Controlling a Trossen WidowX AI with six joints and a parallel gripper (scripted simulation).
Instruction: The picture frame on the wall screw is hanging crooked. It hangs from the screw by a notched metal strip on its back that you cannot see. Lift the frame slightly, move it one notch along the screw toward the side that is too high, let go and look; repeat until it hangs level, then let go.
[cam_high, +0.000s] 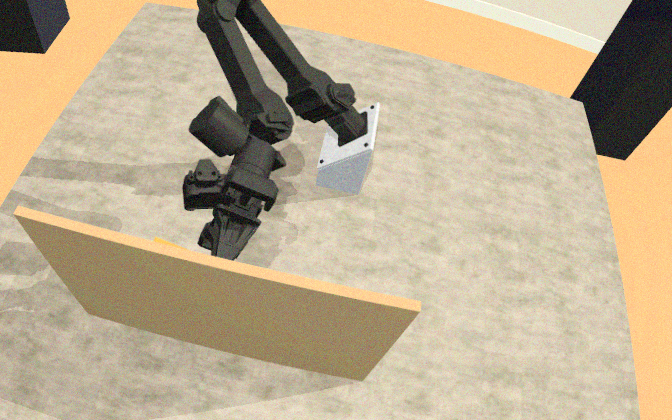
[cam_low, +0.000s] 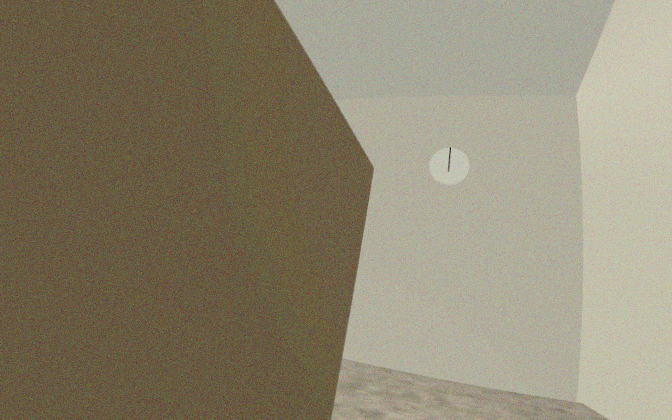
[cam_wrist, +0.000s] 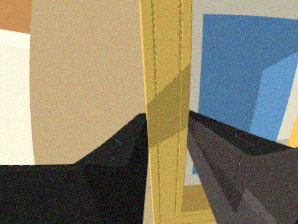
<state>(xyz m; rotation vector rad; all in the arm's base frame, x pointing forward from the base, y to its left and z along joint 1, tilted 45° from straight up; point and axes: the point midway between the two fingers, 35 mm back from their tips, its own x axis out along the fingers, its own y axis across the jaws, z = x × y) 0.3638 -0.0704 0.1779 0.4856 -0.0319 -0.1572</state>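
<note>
My gripper tip is 2 cm to the left of the picture frame and 5 cm above it. The rest, counted from my gripper tip: tan wall panel (2 cm ahead, 7 cm below).
</note>
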